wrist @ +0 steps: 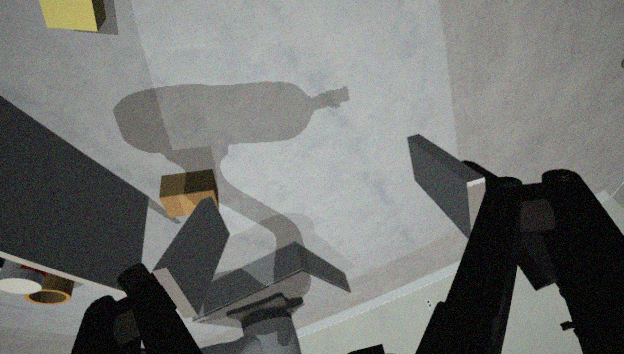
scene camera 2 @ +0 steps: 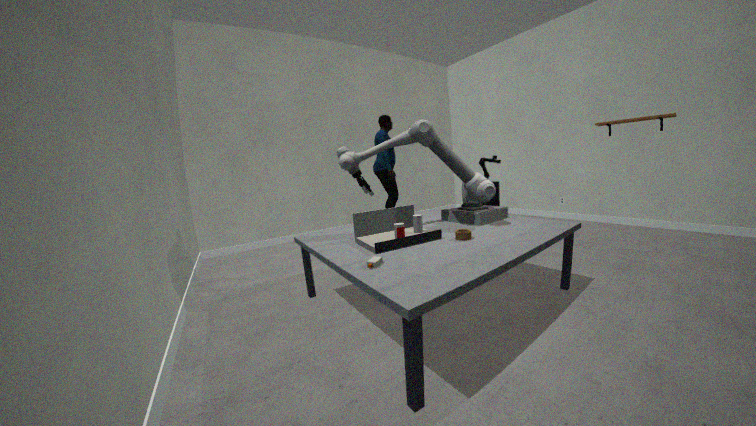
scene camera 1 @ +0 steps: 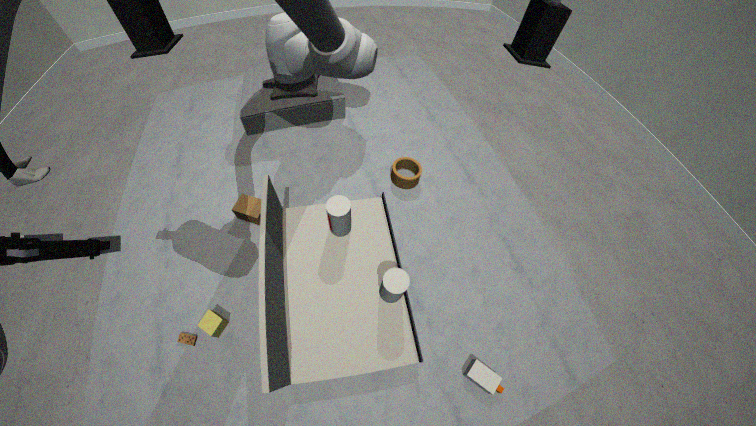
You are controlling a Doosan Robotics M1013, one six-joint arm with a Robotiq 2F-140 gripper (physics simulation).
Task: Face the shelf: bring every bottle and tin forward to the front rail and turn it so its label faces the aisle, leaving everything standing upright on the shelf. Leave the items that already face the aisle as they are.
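Seen in the pictures: gripper, fingertip midpoint: (wrist: pixel 313 188) (scene camera 2: pixel 370 194); arm's base, origin of the base link: (wrist: pixel 264 308) (scene camera 2: pixel 472 209) (scene camera 1: pixel 296 86).
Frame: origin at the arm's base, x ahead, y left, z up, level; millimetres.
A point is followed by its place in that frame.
Observation:
The shelf (scene camera 1: pixel 338 328) @(z -56, x 876, y 156 mm) (scene camera 2: pixel 383 221) @(z 17, x 788, y 27 mm) (wrist: pixel 65 200) @(z 3, x 683, y 6 mm) has a tall back panel and a dark front rail (scene camera 1: pixel 390 227) @(z -33, x 629, y 304 mm) (scene camera 2: pixel 407 241) @(z -60, x 765, y 320 mm). One white-topped tin (scene camera 1: pixel 394 284) @(z 43, x 804, y 283 mm) (scene camera 2: pixel 399 231) @(z 5, x 809, y 314 mm) stands upright close behind the rail, its red label towards the aisle. Another white-topped cylinder (scene camera 1: pixel 338 215) @(z 53, x 636, y 171 mm) (scene camera 2: pixel 417 223) @(z 6, x 625, y 196 mm) stands upright farther back, near the arm-base end; its aisle side is plain grey and a red edge shows towards the back panel. In the wrist view a white-topped cylinder (wrist: pixel 21 286) @(z 53, x 607, y 169 mm) shows beyond the back panel. My gripper (scene camera 2: pixel 368 193) @(z 179, x 747, y -324 mm) (wrist: pixel 313 188) @(z 179, x 747, y -324 mm) is open and empty, high above the back-panel side.
On the table (scene camera 1: pixel 492 254) @(z -91, x 710, y 612 mm) (scene camera 2: pixel 476 264) @(z -91, x 648, y 757 mm) lie a wooden ring (scene camera 1: pixel 406 185) @(z -71, x 464, y 379 mm) (scene camera 2: pixel 462 235) @(z -59, x 450, y 418 mm) and a white container with an orange cap (scene camera 1: pixel 484 375) @(z -63, x 1026, y 490 mm) (scene camera 2: pixel 375 261) @(z -63, x 1037, y 523 mm). Behind the back panel are a wooden block (scene camera 1: pixel 247 207) @(z -41, x 541, y -97 mm) (wrist: pixel 175 205) @(z -41, x 546, y -71 mm), yellow block (scene camera 1: pixel 212 322) @(z -53, x 858, y -151 mm) (wrist: pixel 70 15) @(z -53, x 849, y -154 mm) and small orange block (scene camera 1: pixel 187 338) @(z -83, x 895, y -231 mm).

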